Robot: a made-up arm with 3 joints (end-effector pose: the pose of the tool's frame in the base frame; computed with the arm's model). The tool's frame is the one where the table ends. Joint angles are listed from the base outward.
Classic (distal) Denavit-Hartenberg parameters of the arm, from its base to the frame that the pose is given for. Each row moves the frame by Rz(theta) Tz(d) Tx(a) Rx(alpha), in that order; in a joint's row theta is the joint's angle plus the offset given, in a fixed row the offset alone. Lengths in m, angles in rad.
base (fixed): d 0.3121; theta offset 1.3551; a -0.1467; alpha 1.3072
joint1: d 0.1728; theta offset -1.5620; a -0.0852; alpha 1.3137
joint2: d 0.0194; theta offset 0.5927; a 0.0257; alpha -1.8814
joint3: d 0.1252; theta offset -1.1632; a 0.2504; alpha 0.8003
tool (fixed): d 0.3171; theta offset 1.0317; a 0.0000; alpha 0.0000
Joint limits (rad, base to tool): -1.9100..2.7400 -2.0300..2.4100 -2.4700..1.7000
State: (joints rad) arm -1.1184 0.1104 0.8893
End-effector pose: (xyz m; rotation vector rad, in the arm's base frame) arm 0.5819 -0.1258 0.6253 -0.3969 0.6478 0.1257
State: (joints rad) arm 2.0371 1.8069 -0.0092
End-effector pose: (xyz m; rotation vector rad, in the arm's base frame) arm -0.0809 -0.2715 -0.1214 1.9424 -1.5686 -1.3368
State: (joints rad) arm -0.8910 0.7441 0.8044
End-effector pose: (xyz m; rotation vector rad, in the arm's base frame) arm 0.3889 0.0422 0.8099 -0.4815 0.0698 0.6041
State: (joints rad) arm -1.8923 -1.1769 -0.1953
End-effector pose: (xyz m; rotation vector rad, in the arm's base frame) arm 0.5480 -0.2711 0.5563 -1.6042 1.1289 -1.5607
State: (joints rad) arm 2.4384 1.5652 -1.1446
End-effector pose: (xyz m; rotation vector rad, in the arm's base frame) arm -0.2583 -0.1744 0.0587 2.1343 0.2552 -2.0469
